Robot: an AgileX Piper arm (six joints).
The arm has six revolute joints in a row. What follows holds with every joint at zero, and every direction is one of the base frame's.
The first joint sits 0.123 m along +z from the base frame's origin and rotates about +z.
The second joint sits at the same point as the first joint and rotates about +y.
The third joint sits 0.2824 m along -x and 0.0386 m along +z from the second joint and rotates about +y.
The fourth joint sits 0.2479 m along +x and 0.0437 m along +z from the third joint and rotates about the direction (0.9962, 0, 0.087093).
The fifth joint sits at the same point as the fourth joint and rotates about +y.
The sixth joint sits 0.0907 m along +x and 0.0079 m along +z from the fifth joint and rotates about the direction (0.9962, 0, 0.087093).
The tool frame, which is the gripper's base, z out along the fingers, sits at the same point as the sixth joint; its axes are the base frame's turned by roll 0, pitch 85.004 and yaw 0 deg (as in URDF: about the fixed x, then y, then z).
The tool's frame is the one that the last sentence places.
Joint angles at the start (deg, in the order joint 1, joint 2, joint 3, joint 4, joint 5, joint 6):
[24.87 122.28 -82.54 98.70 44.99 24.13]
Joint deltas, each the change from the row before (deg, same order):
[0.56 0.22 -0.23 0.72 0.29 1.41]
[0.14 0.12 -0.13 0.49 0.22 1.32]
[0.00 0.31 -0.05 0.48 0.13 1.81]
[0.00 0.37 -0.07 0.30 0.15 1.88]
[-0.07 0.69 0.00 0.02 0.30 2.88]
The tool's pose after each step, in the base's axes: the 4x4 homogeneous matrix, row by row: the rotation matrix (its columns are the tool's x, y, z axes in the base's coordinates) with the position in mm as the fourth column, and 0 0 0 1 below. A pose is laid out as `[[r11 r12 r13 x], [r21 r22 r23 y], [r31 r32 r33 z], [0 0 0 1]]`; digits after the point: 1 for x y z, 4 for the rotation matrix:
[[-0.4422 0.8518 0.2811 389.4], [0.4051 -0.0899 0.9098 255.8], [0.8002 0.5162 -0.3053 187.8], [0 0 0 1]]
[[-0.4201 0.8634 0.2795 389.3], [0.3956 -0.1029 0.9126 257.2], [0.8167 0.4939 -0.2984 188.1], [0 0 0 1]]
[[-0.3854 0.8792 0.2800 389.9], [0.3887 -0.1205 0.9134 257.5], [0.8369 0.4609 -0.2953 186.4], [0 0 0 1]]
[[-0.3502 0.8942 0.2789 390.4], [0.3822 -0.1354 0.9141 257.9], [0.8552 0.4267 -0.2943 184.1], [0 0 0 1]]
[[-0.2959 0.9154 0.2730 391.0], [0.3756 -0.1512 0.9143 257.9], [0.8783 0.3731 -0.2991 178.8], [0 0 0 1]]

